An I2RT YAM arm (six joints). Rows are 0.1 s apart.
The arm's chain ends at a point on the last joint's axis. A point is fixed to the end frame.
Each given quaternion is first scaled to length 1.
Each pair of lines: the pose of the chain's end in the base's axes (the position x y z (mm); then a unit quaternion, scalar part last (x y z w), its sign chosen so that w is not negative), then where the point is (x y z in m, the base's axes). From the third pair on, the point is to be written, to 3 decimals.
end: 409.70 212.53 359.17 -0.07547 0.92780 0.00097 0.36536
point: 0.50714 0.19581 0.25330
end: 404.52 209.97 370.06 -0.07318 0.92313 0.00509 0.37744
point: 0.50459 0.19436 0.26650
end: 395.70 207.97 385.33 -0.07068 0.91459 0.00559 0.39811
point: 0.500 0.193 0.286
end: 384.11 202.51 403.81 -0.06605 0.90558 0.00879 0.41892
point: 0.493 0.188 0.309
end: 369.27 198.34 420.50 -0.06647 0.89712 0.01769 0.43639
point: 0.482 0.186 0.330
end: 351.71 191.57 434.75 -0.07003 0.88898 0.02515 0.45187
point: 0.467 0.182 0.348
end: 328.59 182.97 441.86 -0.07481 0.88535 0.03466 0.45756
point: 0.445 0.177 0.356
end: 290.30 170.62 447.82 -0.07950 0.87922 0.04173 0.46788
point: 0.409 0.167 0.365
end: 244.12 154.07 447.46 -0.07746 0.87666 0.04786 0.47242
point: 0.364 0.152 0.366
